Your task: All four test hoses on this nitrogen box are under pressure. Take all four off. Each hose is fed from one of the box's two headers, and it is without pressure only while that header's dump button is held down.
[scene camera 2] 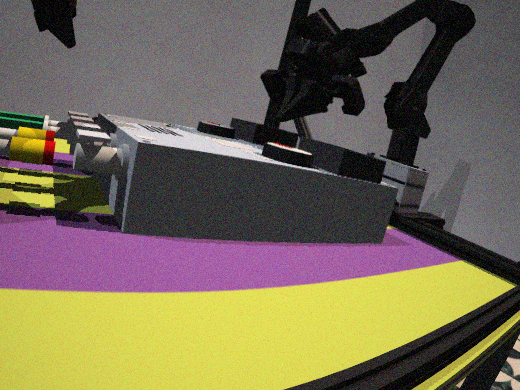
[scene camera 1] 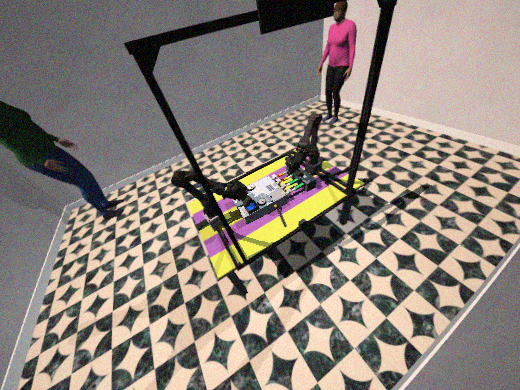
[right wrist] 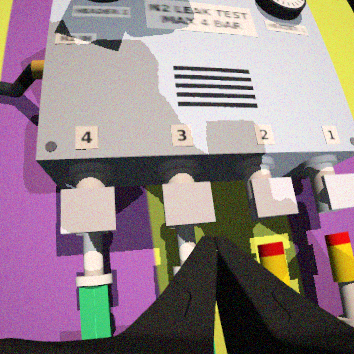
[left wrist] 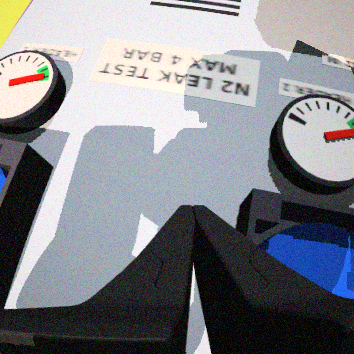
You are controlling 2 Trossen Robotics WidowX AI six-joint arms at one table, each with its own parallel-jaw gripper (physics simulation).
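Where they show: left gripper, between the fingertips: [scene camera 2: 279, 119] [left wrist: 190, 216]; right gripper, between the fingertips: [scene camera 2: 72, 46] [scene camera 1: 287, 175] [right wrist: 211, 246]; left arm's base, origin of its link: [scene camera 2: 399, 162] [scene camera 1: 212, 214]; right arm's base, origin of its link: [scene camera 1: 313, 162].
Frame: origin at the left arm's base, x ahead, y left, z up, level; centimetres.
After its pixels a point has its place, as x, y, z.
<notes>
The grey nitrogen box [scene camera 1: 265, 187] {44.1, -3.8, -3.1} [scene camera 2: 250, 205] {42.6, 7.8, -7.5} [right wrist: 120, 120] {48.4, -15.3, -3.2} lies on the mat. In the right wrist view, green hose 4 [right wrist: 95, 310] {61.1, -19.7, -4.7} and hose 3 [right wrist: 186, 252] {58.9, -12.6, -5.0} run into their couplings. Yellow, red-ended hose 2 [right wrist: 274, 265] {61.8, -6.1, -4.7} and hose 1 [right wrist: 342, 260] {63.4, 0.5, -4.8} lie apart from theirs. My left gripper [left wrist: 190, 216] {27.3, -7.1, 1.3} is shut and empty above the panel, between blue header 1 button [left wrist: 2, 177] {29.3, 2.8, -1.5} and blue header 2 button [left wrist: 310, 260] {26.2, -12.7, -1.5}, nearer header 2's, not touching either. Both gauge needles, header 1 [left wrist: 27, 80] {35.7, 3.3, -1.6} and header 2 [left wrist: 340, 134] {32.9, -15.1, -1.5}, point towards green. My right gripper [right wrist: 211, 246] {58.7, -13.9, 5.3} is shut and empty above hose 3, partly hiding it.
Square white couplings [right wrist: 88, 209] {54.5, -18.7, -3.4} [right wrist: 189, 202] {55.6, -11.8, -3.4} stick out of the box's hose side. A black supply line [right wrist: 10, 89] {39.1, -25.3, -9.7} with an amber fitting [right wrist: 37, 68] {39.8, -21.6, -6.4} leaves the box's side. Black frame posts [scene camera 1: 367, 100] {84.2, -47.5, 54.1} rise beside the table. Two people stand beyond it.
</notes>
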